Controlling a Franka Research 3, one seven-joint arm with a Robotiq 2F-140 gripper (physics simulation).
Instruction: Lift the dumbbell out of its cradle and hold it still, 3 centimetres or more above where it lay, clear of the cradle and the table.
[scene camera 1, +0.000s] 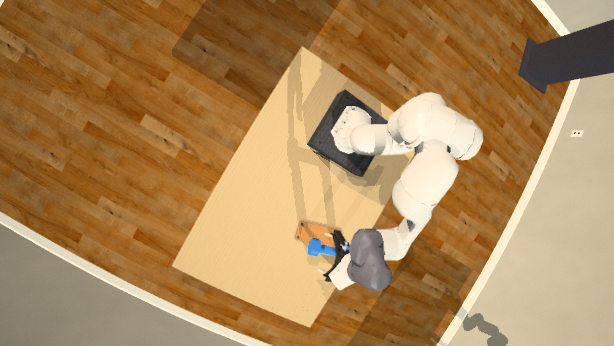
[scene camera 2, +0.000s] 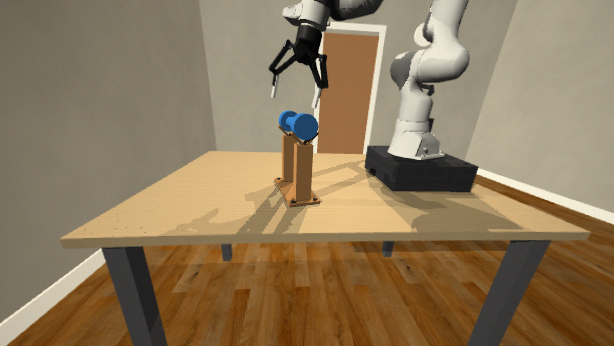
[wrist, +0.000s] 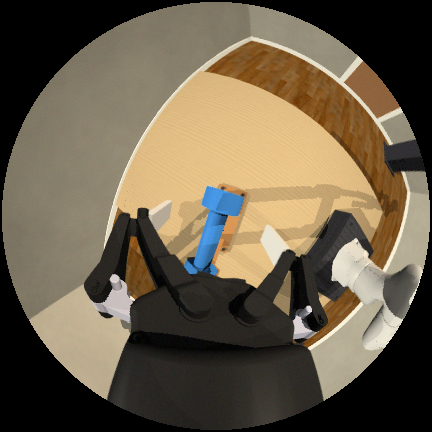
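The blue dumbbell (scene camera 1: 315, 247) (scene camera 2: 305, 126) (wrist: 222, 201) lies level across the tops of the two posts of the orange-brown cradle (scene camera 1: 312, 229) (scene camera 2: 303, 172) (wrist: 231, 226), one round end at each post. My gripper (scene camera 1: 325, 252) (scene camera 2: 294, 100) (wrist: 217, 221) is wide open and empty. In the second scene view its white fingertips hang a little above the dumbbell, apart from it. In the wrist view the handle shows between the spread fingers, one to each side. The dumbbell's far end is partly hidden by the gripper body in the wrist view.
The cradle's base plate stands on the light wooden table (scene camera 1: 250, 200) (scene camera 2: 200, 190) (wrist: 200, 140). The black block (scene camera 1: 325, 135) (scene camera 2: 430, 175) under the arm's base stands on the same table, off to the cradle's right in the second scene view. Arm shadows cross the table top.
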